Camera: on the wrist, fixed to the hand. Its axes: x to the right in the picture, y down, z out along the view.
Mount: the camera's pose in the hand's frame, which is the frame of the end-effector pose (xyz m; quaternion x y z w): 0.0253 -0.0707 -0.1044 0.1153 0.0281 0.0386 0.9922
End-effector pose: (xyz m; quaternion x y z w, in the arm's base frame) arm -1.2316 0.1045 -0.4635 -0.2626 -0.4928 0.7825 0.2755
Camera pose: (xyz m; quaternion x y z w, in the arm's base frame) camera -1.1661 0.2130 -0.4416 -0.2698 -0.3808 0.8364 0.2873
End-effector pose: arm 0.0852 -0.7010 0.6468 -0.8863 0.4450 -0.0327 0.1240
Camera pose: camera 0.1380 -0.7005 0.7640 -0.8470 0.4754 -0.1039 0.2140
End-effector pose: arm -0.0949 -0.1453 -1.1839 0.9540 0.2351 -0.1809 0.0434
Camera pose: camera -0.0730 -0.0542 -1.0958 -0.9657 -0.1768 0.1781 0.0666
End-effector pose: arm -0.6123 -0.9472 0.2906 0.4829 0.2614 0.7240 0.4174
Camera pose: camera -0.6879 -0.8865 0.2061 0.5170 0.3359 0.7179 0.3232
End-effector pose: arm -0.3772 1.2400 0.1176 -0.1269 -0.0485 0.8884 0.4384
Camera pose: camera -0.3098 1.3006 0.0264 -0.1022 0.0715 0.9004 0.4167
